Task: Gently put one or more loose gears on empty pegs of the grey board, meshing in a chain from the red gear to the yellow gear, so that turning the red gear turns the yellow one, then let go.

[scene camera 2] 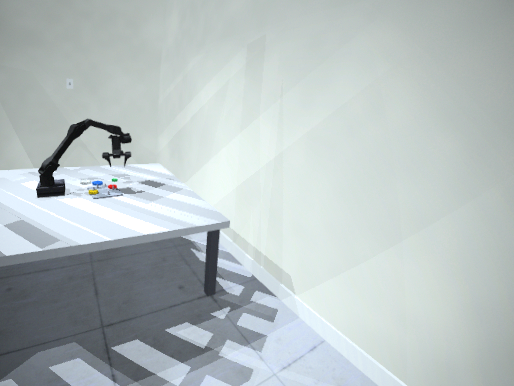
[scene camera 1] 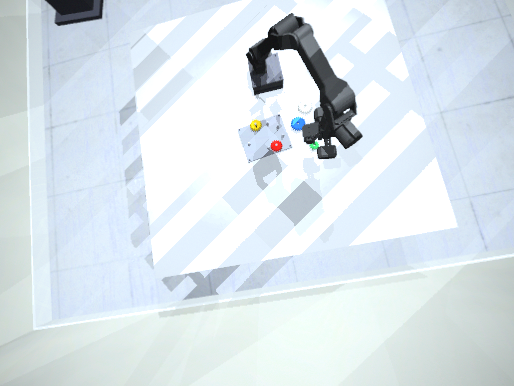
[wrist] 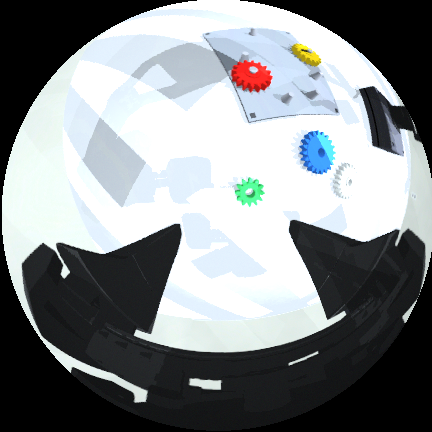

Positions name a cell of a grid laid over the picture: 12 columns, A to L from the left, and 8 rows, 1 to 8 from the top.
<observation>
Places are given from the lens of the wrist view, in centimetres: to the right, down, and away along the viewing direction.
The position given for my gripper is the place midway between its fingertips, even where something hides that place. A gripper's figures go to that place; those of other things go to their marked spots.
my gripper (wrist: G5): 1, 1, 9
blue gear (wrist: I4): 14, -8, 14
grey board (wrist: H1): 8, -26, 6
red gear (wrist: G2): 3, -18, 9
The marked spots on the grey board and the blue gear are 21 cm apart.
</observation>
